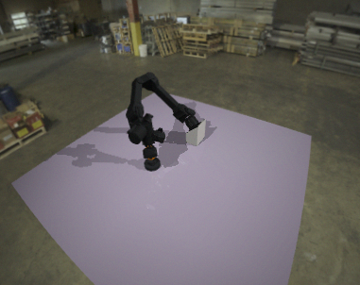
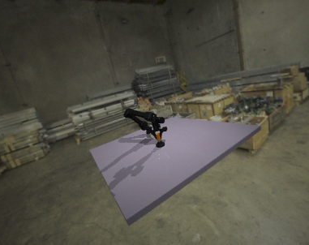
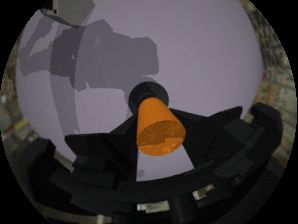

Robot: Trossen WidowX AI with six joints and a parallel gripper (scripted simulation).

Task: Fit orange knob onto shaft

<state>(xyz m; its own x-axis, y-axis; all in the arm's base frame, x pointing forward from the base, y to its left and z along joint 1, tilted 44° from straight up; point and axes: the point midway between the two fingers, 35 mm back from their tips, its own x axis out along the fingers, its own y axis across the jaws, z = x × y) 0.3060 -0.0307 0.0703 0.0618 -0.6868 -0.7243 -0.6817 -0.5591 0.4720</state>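
Right now the orange knob is 30 mm above my gripper tip. Round my gripper tip: round pedestal 40 mm below.
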